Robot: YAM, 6 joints.
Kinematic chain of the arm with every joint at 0, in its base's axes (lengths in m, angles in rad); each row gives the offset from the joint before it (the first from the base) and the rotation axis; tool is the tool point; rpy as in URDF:
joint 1: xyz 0 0 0.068 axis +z
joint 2: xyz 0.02 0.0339 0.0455 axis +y
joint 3: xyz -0.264 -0.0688 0 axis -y
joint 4: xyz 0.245 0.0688 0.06 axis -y
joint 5: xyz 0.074 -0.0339 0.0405 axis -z
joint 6: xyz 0.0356 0 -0.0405 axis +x
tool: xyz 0 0 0 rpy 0 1.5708 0
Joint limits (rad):
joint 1: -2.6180..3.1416
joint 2: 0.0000..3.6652
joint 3: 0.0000..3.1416
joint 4: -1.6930..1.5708
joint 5: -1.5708..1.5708
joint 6: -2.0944..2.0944
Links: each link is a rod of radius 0.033 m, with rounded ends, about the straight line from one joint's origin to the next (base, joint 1, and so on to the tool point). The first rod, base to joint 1, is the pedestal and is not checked.
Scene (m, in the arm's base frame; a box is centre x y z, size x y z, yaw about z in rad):
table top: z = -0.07
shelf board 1: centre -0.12 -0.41 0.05 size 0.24 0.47 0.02 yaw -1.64
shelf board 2: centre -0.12 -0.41 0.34 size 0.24 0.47 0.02 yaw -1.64
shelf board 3: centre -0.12 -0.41 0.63 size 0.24 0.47 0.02 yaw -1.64
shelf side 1: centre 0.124 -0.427 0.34 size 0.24 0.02 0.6 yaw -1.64
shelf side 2: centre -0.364 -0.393 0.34 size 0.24 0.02 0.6 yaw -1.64
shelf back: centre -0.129 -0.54 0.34 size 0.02 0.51 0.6 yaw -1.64
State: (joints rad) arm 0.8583 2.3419 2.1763 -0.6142 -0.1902 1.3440
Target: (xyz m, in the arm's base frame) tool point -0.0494 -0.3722 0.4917
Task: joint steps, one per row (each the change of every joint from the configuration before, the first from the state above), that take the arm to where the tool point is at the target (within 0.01 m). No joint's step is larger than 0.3 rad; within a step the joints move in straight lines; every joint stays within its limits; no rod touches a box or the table.
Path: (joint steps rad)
1: -0.2948 -0.1548 -0.0519 -0.0544 0.0039 0.0423
2: -0.2947 -0.1547 -0.0520 -0.0543 0.0039 0.0423
3: -0.2948 -0.1548 -0.0519 -0.0544 0.0038 0.0424
4: -0.2948 -0.1548 -0.0520 -0.0544 0.0039 0.0423
5: -0.2947 -0.1547 -0.0519 -0.0543 0.0039 0.0423
6: -0.2879 -0.1007 -0.0257 -0.0860 0.0602 -0.0529
7: -0.2879 -0.1007 -0.0257 -0.0860 0.0601 -0.0529
8: -0.2878 -0.1006 -0.0257 -0.0861 0.0602 -0.0529
9: -0.2879 -0.1007 -0.0257 -0.0860 0.0602 -0.0529
10: 0.0232 0.2048 0.1323 0.1519 -0.0050 0.0000
11: 0.0231 0.2048 0.1323 0.1518 -0.0050 0.0000
12: 0.0232 0.2048 0.1323 0.1519 -0.0050 0.0000

